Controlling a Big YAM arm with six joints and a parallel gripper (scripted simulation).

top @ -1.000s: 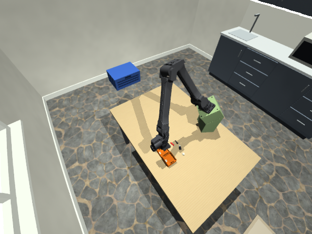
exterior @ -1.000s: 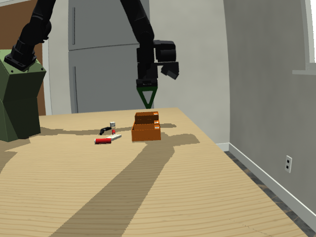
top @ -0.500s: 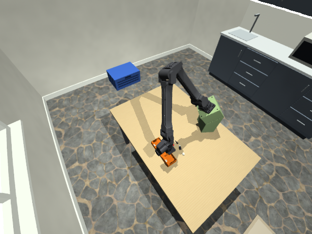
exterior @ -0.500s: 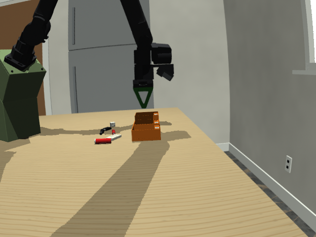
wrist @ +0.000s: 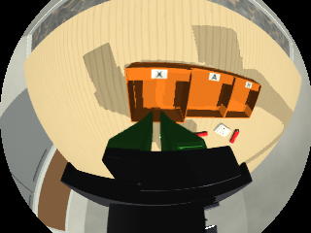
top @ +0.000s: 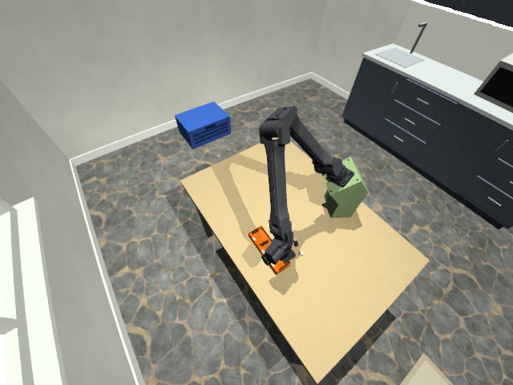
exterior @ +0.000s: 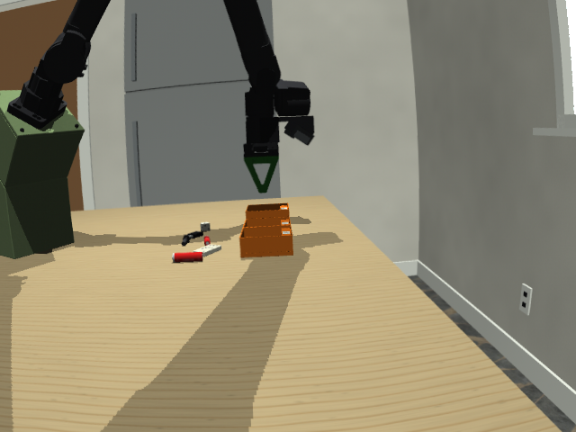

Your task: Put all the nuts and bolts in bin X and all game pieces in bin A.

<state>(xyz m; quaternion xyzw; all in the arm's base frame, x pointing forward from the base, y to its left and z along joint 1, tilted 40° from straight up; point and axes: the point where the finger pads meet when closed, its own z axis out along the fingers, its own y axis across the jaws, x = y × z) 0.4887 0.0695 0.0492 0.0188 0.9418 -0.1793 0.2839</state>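
Right now the white die is 120 mm behind my hand, 50 mm to the left of it and 80 mm below it. Also, from my hand: black USB stick 150 mm behind, 10 mm to the right, 80 mm below; dark bolt 160 mm behind, 60 mm to the right, 80 mm below; orange three-compartment bin tray 10 mm behind, 90 mm to the right, 60 mm below.
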